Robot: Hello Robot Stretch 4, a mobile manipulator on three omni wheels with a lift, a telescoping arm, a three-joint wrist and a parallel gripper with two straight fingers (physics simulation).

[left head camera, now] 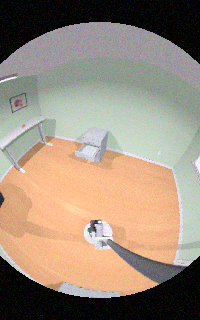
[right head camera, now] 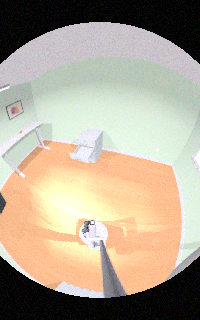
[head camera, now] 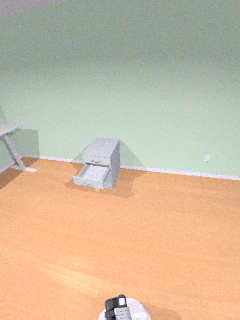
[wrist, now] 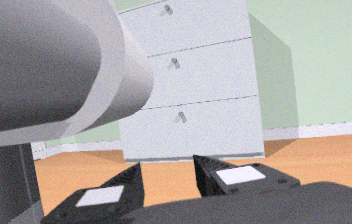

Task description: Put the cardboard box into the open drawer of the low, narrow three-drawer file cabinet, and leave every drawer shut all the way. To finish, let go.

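Places are measured from the robot's base along level axes (x ahead, y left, z up), in centimetres.
Pixels of known places: gripper, between the fingertips: (left head camera: 93,237) (wrist: 168,174).
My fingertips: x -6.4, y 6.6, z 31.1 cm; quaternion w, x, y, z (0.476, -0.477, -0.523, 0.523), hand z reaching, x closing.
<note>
Behind a point stands the place of what it marks.
The low, narrow file cabinet (head camera: 114,162) @[y -7.6, x 168.8, z 39.1 cm] (left head camera: 104,145) @[y -14.1, x 187.1, z 23.9 cm] (right head camera: 99,146) @[y -12.6, x 182.9, z 25.0 cm] stands against the green wall. One lower drawer (head camera: 92,175) @[y 25.4, x 145.4, z 36.3 cm] (left head camera: 89,152) @[y 20.0, x 142.5, z 36.4 cm] (right head camera: 82,153) @[y 23.7, x 143.6, z 36.3 cm] is pulled out; its inside looks empty, and whether it is the middle or bottom one is unclear. A tiny orange-brown thing (left head camera: 23,125) @[y 198.0, x 173.8, z 94.6 cm] (right head camera: 20,132) @[y 198.7, x 172.4, z 92.8 cm] lies on the desk at the left; it is too small to tell if it is the cardboard box. My gripper (wrist: 168,174) @[y 6.6, x -6.4, z 31.0 cm] is open and empty, low in the wrist view; in the head view the gripper (head camera: 114,303) shows over the base, far from the cabinet.
The white desk (head camera: 7,129) @[y 160.6, x 208.4, z 92.2 cm] (left head camera: 12,135) @[y 200.4, x 130.3, z 92.2 cm] (right head camera: 10,142) @[y 197.7, x 127.5, z 92.3 cm] stands at the left wall. A wide three-drawer dresser (wrist: 215,72) @[y 31.7, x -119.1, z 49.7 cm] with round knobs, all drawers shut, stands ahead in the wrist view. A dark object (left head camera: 1,199) @[y 230.7, x 4.3, z 4.8 cm] (right head camera: 2,203) @[y 231.6, x 2.2, z 7.2 cm] shows at the left edge.
</note>
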